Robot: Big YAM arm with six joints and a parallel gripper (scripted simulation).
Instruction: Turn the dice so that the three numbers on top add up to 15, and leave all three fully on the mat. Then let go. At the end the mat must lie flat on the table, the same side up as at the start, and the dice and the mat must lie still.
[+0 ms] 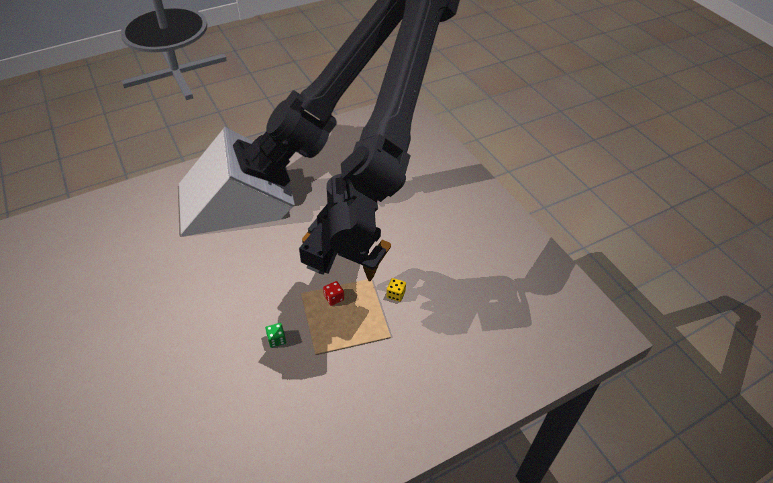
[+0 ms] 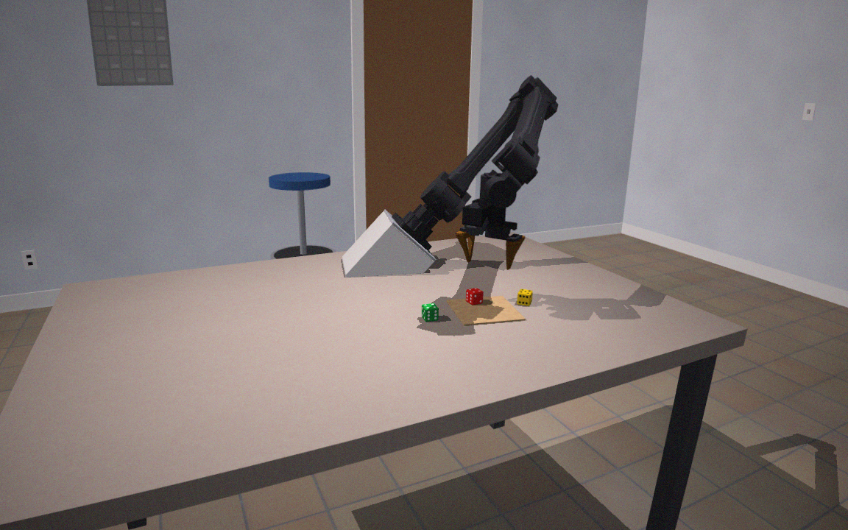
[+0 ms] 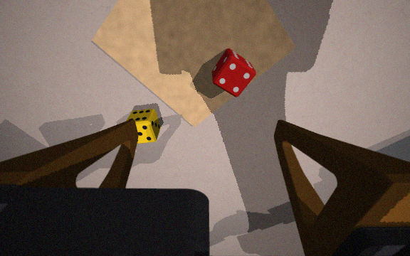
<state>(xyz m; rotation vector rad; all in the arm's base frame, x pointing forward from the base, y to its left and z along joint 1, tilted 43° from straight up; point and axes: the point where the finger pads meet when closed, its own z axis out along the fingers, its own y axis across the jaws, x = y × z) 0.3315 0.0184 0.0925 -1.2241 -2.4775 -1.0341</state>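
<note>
Right now my hand is 9 cm to the right of the yellow die, 9 cm above it and 2 cm short of it. Round my hand: tan mat (10 cm below, 3 cm ahead, 2 cm to the right); green die (15 cm to the right, 9 cm below, 4 cm ahead); red die (9 cm below, 3 cm to the right, 1 cm behind).
</note>
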